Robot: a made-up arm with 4 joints.
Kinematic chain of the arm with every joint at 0, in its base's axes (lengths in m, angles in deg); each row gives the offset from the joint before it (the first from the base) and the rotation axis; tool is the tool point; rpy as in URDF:
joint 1: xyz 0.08 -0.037 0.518 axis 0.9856 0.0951 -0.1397
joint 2: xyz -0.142 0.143 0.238 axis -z
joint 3: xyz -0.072 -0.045 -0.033 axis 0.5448 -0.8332 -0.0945
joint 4: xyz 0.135 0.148 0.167 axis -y
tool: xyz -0.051 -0.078 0.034 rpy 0 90 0
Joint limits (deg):
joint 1: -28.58..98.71
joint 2: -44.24..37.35
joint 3: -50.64..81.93
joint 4: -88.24..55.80
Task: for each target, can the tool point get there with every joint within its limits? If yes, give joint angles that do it. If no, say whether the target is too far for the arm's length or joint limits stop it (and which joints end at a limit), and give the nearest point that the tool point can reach.
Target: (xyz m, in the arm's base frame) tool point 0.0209 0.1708 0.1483
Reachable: no: joint limits stop it (at a limit: joint 1, joint 3, joint 4) | nearest point -0.0175 0.3429 0.5425 | short by 0.432 m
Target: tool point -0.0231 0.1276 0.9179
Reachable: yes | joints 2.56 3.09 -7.60 -2.29
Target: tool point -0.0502 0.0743 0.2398
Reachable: no: joint limits stop it (at a limit: joint 1, joint 3, joint 4) | nearest point -0.0752 0.2639 0.5934 | short by 0.402 m
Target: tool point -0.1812 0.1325 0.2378
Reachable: no: joint limits stop it (at a limit: joint 1, joint 2, joint 3, joint 4) | nearest point -0.0978 0.2625 0.5925 | short by 0.387 m
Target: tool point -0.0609 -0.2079 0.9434
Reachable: yes | joints 38.67 -32.59 17.29 -6.63
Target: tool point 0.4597 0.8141 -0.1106
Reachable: no: too far | nearest point 0.0163 0.3304 0.5516 | short by 0.932 m
